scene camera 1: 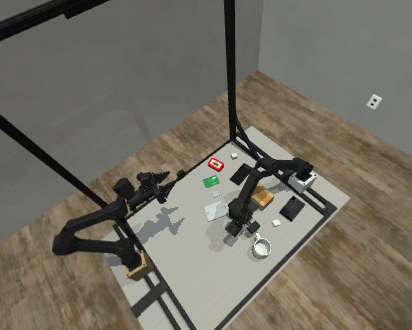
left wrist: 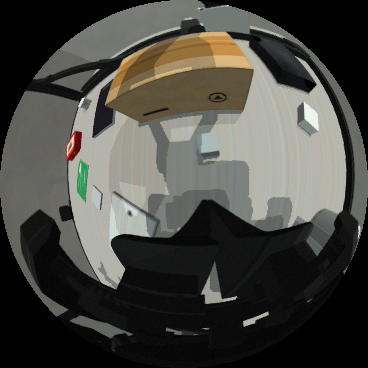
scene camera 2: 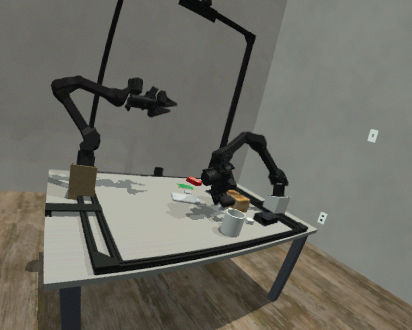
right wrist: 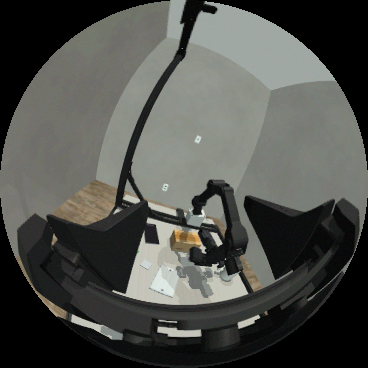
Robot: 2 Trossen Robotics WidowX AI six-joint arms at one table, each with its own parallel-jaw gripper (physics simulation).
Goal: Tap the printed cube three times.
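Note:
Several small cubes lie on the table; I cannot tell which is printed. A pale blue-grey cube [left wrist: 208, 144] lies in front of the wooden box in the left wrist view. A white cube [scene camera 1: 276, 223] [scene camera 2: 249, 220] [left wrist: 308, 119] lies near the mug. Another small cube [scene camera 1: 234, 156] [left wrist: 85, 104] lies at the back. My left gripper [scene camera 1: 242, 229] [left wrist: 205, 204] is shut and empty above the table, its tips below the blue-grey cube in the left wrist picture; it hides that cube in scene camera 1. My right gripper [scene camera 1: 168, 184] [scene camera 2: 168, 107] is open and empty, high and far from the cubes.
The wooden box [scene camera 1: 262, 196] [scene camera 2: 238, 200] [left wrist: 180, 90] stands beside the left arm. A grey-white mug [scene camera 1: 261, 248] [scene camera 2: 233, 223] stands near the front edge. A black box [scene camera 1: 292, 208], a dark slab [scene camera 1: 241, 174], a red item [scene camera 1: 215, 164], a green card [scene camera 1: 211, 181] and a white plate [scene camera 1: 214, 211] lie around.

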